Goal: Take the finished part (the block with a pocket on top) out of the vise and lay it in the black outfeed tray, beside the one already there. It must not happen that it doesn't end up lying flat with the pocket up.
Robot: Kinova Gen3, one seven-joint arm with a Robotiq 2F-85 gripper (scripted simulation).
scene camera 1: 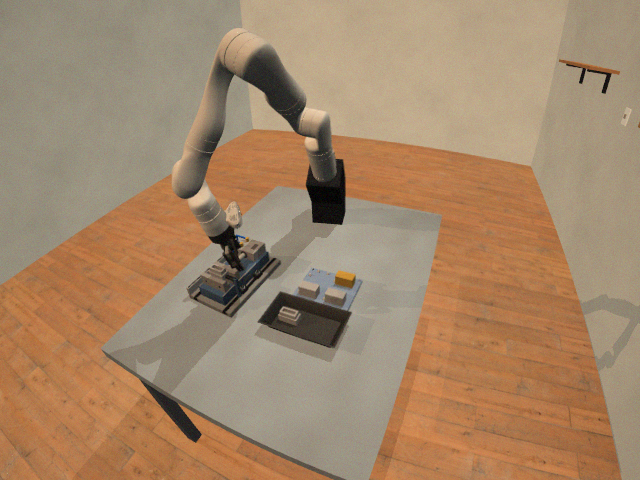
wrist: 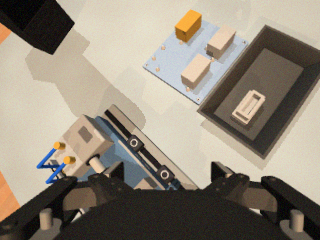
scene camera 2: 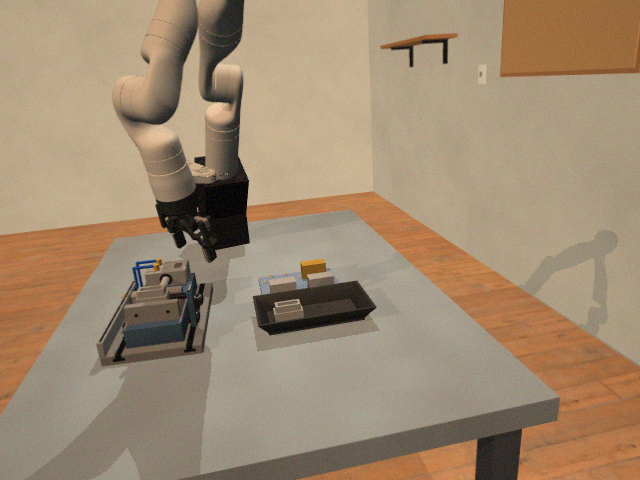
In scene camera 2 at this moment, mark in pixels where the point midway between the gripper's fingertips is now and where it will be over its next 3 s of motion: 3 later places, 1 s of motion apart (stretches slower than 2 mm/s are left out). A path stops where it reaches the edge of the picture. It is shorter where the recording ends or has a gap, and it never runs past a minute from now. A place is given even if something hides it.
The gripper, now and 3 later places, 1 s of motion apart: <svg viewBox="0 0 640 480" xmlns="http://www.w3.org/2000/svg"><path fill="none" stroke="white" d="M196 253L186 253L175 254L165 253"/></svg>
